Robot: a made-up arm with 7 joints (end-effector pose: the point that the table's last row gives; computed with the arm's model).
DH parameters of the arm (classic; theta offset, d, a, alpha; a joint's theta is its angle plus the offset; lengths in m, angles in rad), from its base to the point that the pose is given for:
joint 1: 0 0.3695 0 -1.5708
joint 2: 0 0 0 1.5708
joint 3: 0 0.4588 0.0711 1.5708
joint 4: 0 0 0.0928 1.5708
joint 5: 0 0.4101 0 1.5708
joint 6: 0 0 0.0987 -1.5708
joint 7: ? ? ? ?
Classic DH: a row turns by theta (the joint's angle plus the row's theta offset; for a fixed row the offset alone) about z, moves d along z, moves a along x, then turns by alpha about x.
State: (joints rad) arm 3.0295 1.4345 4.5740 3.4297 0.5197 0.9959 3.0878
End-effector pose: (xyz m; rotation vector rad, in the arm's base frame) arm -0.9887 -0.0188 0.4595 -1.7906 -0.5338 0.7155
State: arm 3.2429 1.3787 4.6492 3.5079 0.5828 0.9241 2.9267
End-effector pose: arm -0.9304 -0.2796 0.5201 -1.6979 -0.9415 0.9685
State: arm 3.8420 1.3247 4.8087 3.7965 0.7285 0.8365 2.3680
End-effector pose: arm -0.4246 -0.7926 0.5936 -0.7547 -1.9914 1.4264
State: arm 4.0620 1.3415 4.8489 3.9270 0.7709 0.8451 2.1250
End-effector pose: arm -0.1698 -0.8515 0.5846 -0.1671 -2.2052 1.4939
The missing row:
joint 7: 0 0.1259 0 0
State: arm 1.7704 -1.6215 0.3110 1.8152 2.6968 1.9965 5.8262
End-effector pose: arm -0.0360 -0.8368 0.7361 1.8694 -1.6089 0.5809
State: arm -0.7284 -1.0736 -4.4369 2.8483 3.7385 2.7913 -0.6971
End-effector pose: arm -0.5213 0.4527 0.8374 1.6005 -0.9186 1.2814
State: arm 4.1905 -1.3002 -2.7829 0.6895 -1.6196 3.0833 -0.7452
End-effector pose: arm 0.1741 0.3374 0.1143 -0.6698 0.3197 -0.9835
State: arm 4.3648 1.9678 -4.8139 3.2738 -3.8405 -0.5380 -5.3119
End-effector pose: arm -0.2580 -0.7734 -0.0792 2.2776 -0.4524 0.1843
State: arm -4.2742 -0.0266 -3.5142 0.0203 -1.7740 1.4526 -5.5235
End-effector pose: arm -0.0986 -0.2027 0.3040 1.8945 -0.4688 -1.5254
